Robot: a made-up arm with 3 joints. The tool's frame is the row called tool.
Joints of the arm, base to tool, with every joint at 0 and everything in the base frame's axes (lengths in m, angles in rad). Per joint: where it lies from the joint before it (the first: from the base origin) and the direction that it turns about. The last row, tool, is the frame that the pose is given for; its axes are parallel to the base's.
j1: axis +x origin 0 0 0.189
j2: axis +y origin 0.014 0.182 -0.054
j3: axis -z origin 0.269 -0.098 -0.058
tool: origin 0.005 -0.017 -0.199
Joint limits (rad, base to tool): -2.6..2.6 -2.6..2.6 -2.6..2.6
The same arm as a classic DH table. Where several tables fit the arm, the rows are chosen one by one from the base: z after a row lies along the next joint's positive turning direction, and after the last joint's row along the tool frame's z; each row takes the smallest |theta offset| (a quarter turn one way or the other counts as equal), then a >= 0, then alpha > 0; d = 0 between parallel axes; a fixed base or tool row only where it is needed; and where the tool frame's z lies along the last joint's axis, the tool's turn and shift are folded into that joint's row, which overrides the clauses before.
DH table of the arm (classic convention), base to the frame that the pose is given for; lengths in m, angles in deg. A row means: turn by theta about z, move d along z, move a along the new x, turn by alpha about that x. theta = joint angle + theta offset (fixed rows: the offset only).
base (fixed): d 0.189  theta0 90  a 0  alpha 90
j1: d 0.014  theta0 -90  a 0.054  alpha -90
j2: d 0.084  theta0 -90  a 0.269  alpha -90
j3: d 0  theta0 73.61  a 0.0177  alpha 180
tool (fixed): d -0.257  theta0 73.61  a 0  alpha 0
Joint limits (deg, base to tool): -148.97..148.97 -148.97..148.97 -148.97..148.97

